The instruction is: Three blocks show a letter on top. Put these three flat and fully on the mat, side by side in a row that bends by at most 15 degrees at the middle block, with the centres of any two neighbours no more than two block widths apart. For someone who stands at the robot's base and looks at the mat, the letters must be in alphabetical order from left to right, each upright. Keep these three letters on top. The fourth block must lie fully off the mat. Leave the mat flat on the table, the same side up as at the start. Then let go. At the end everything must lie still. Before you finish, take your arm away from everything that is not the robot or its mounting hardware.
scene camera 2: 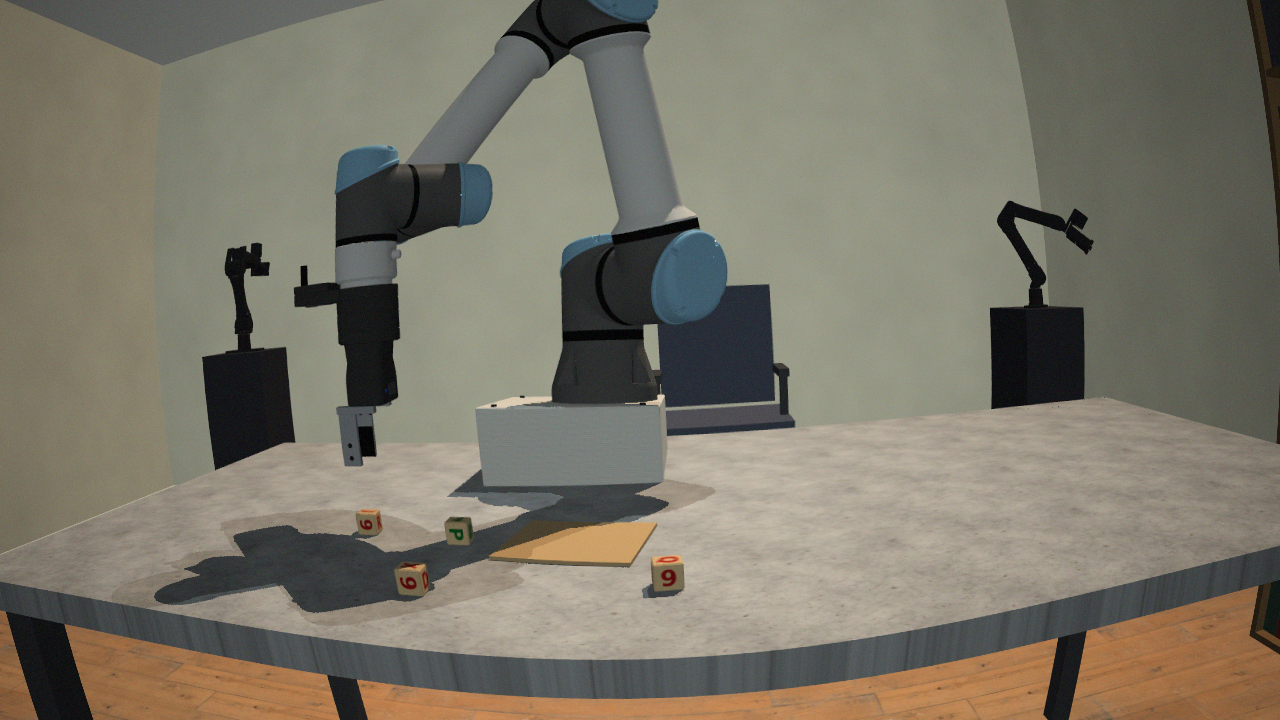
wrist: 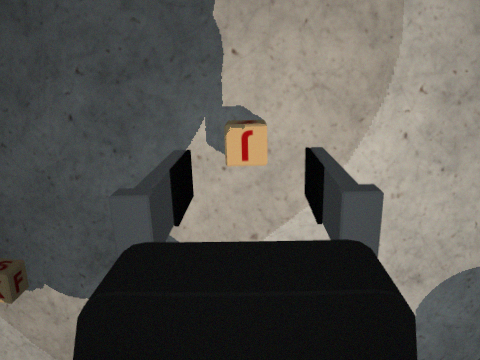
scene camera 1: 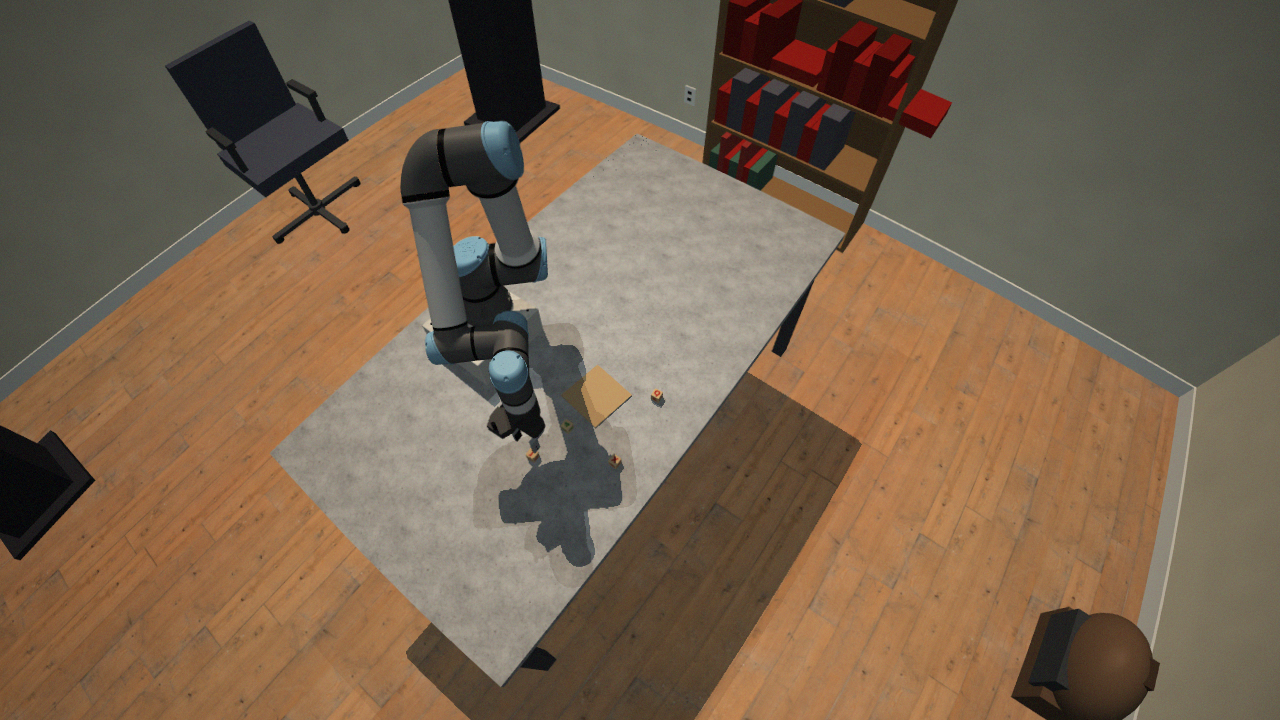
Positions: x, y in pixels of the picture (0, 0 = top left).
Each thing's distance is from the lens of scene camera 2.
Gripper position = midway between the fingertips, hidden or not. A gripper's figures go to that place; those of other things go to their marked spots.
gripper (scene camera 2: 361, 460): 0.90 m
tan mat (scene camera 2: 549, 542): 0.83 m
X block (scene camera 2: 412, 578): 0.69 m
Q block (scene camera 2: 667, 571): 0.67 m
The marked spots on the Q block and the tan mat are 0.19 m apart.
